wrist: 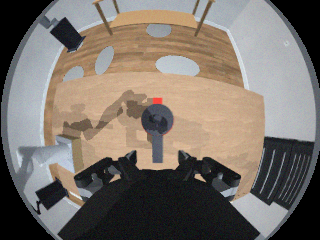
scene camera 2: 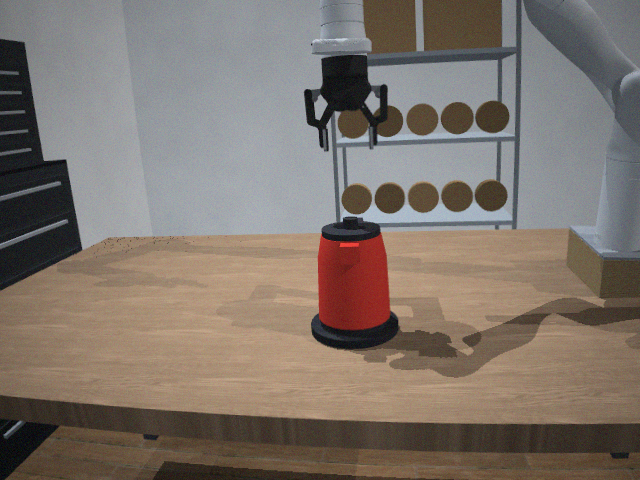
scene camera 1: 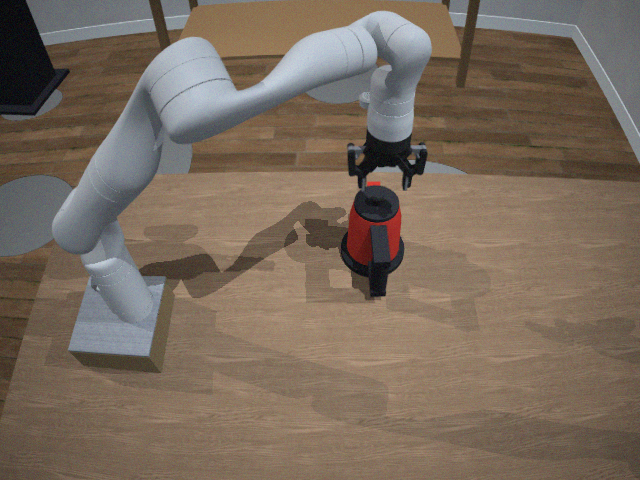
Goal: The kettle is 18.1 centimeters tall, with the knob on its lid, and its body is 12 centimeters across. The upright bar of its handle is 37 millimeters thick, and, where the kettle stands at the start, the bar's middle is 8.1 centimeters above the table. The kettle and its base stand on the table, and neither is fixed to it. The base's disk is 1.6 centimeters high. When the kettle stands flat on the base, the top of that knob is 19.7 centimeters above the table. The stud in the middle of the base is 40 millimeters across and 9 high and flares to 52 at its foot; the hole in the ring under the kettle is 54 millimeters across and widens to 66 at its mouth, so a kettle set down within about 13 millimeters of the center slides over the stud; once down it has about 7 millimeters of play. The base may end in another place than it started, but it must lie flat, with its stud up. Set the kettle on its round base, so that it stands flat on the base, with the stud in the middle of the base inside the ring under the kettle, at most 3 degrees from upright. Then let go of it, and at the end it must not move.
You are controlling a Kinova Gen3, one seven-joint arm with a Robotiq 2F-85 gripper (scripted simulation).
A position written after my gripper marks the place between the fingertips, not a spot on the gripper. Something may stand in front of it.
In view: my gripper (scene camera 2: 348, 150), a red kettle (scene camera 2: 354, 300) and a round black base (scene camera 2: 391, 329).
My gripper also shows in the wrist view (wrist: 157, 156) and in scene camera 1 (scene camera 1: 383, 187).
